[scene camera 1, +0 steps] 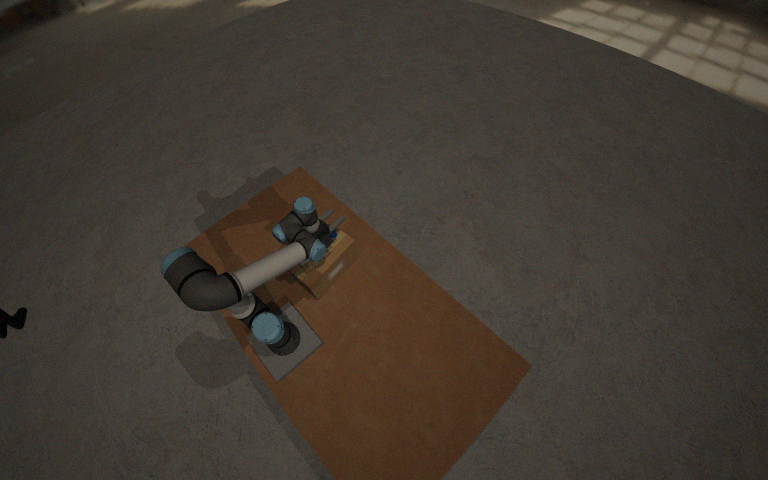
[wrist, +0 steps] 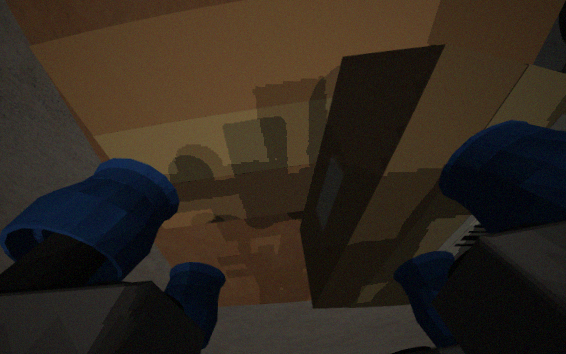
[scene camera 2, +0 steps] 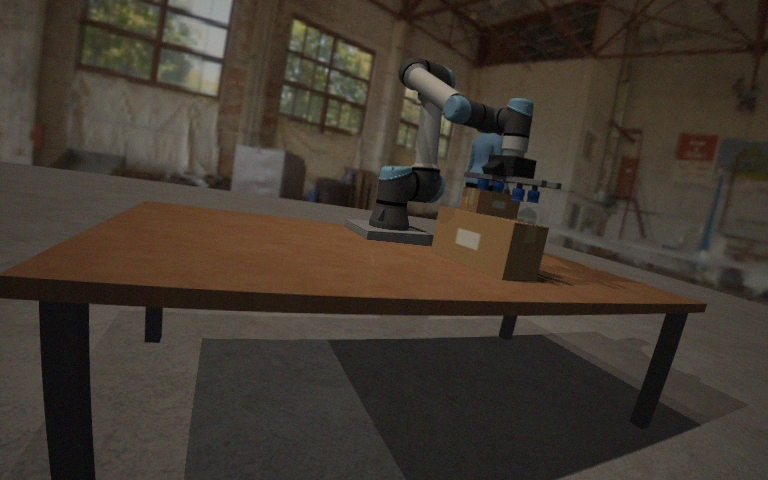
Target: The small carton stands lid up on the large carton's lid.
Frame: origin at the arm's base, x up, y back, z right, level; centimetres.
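Where they show: hand at its tool point: [wrist: 298, 228] [scene camera 2: 506, 198]; arm's base at its link origin: [scene camera 1: 284, 338] [scene camera 2: 388, 226].
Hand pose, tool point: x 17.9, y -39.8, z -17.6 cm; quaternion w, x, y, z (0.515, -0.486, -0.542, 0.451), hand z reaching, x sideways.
Note:
Each offset is from my tool point to the centre of the thing. Level surfaces: height alone.
The large carton {dx -13.8, dy +1.8, dz +2.9 cm} [scene camera 1: 325, 283] [scene camera 2: 487, 249] [wrist: 200, 65] stands on the table with a pale label on its side. The small brown carton {dx -2.3, dy +7.3, dz -0.4 cm} [scene camera 2: 480, 202] [wrist: 375, 140] is upright over the large carton's lid; its lower edge is hidden in scene camera 2, so I cannot tell whether it touches the lid. My gripper [scene camera 1: 331, 234] [scene camera 2: 507, 190] [wrist: 306, 240] is right above it, shut on it by suction, with two blue cups over its top in scene camera 2 and two beyond its side. A barcode label shows on its top in the wrist view. The arm hides most of it in scene camera 1.
The wooden table {dx -21.6 cm} [scene camera 1: 396, 367] [scene camera 2: 226, 254] carries both the arm's grey base plate [scene camera 1: 308, 339] [scene camera 2: 396, 233] and the large carton, near one end. A person in blue [scene camera 2: 482, 151] stands behind the arm. A pale cabinet [scene camera 2: 257, 172] stands farther back.

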